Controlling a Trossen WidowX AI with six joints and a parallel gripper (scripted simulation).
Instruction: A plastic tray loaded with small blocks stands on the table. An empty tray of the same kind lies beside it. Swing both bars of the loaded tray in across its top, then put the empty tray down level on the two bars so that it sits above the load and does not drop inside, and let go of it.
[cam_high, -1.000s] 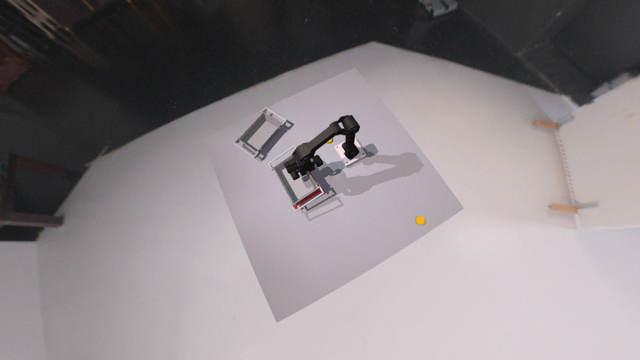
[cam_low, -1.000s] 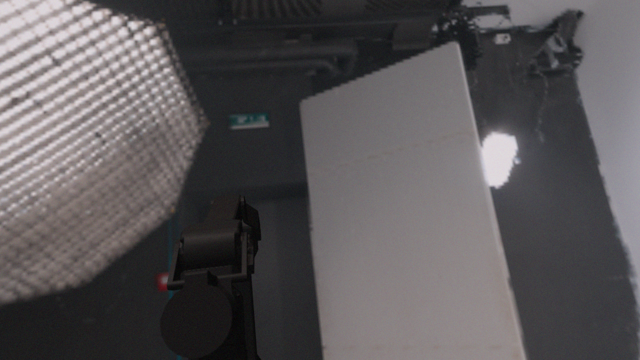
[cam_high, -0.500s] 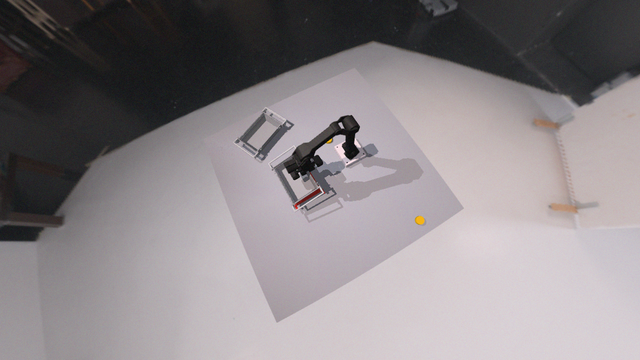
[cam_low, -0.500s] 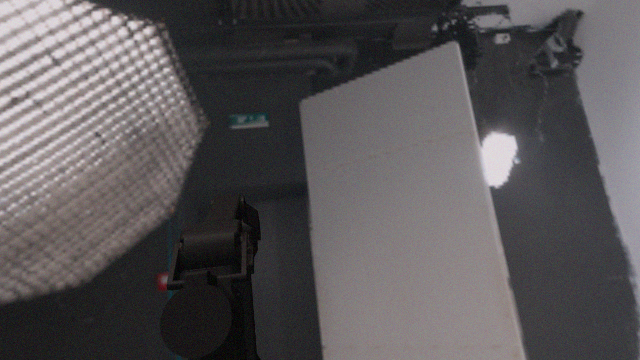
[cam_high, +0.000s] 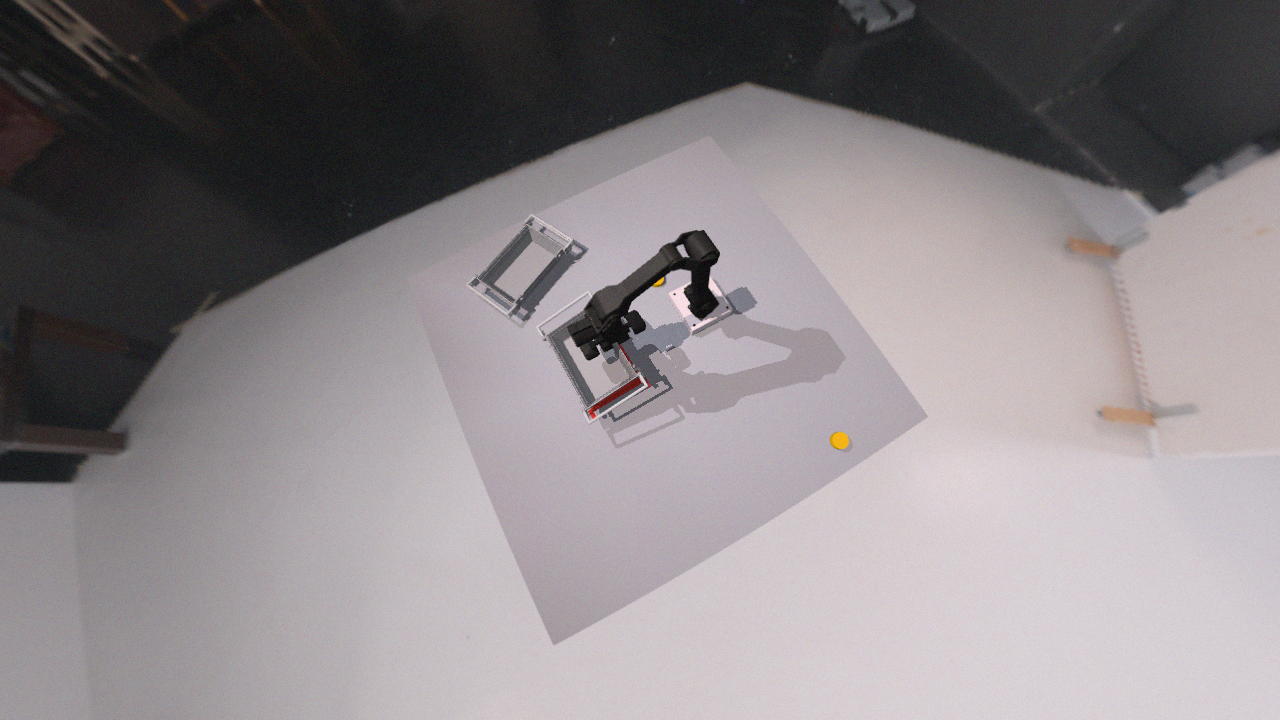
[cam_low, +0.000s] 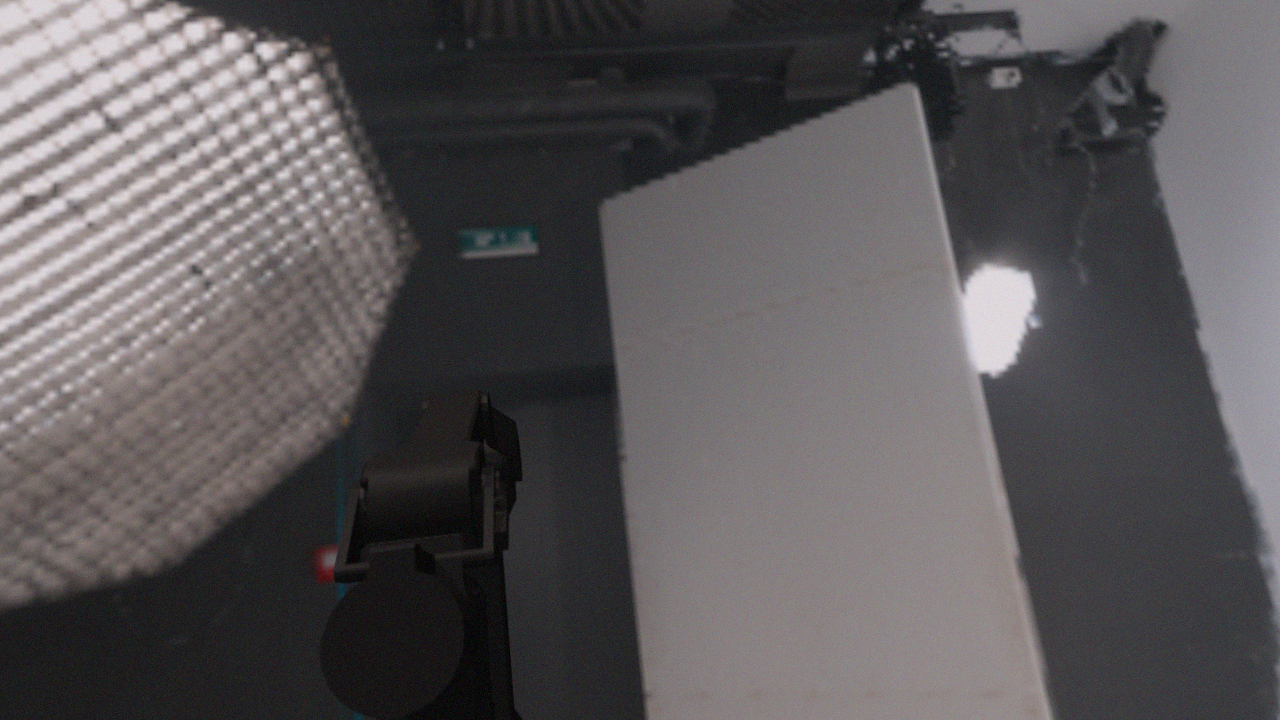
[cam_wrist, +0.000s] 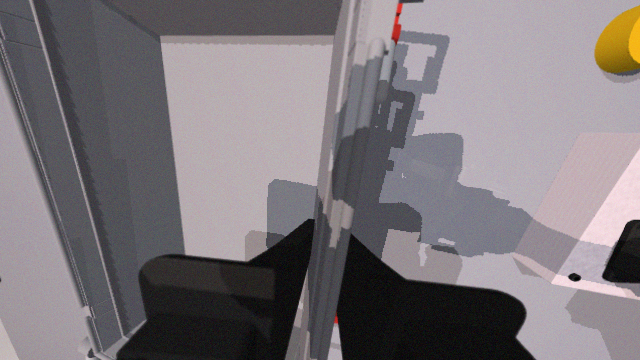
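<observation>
The grey tray is 80 mm ahead of my gripper tip, 20 mm above it and 10 mm to the right of it.
</observation>
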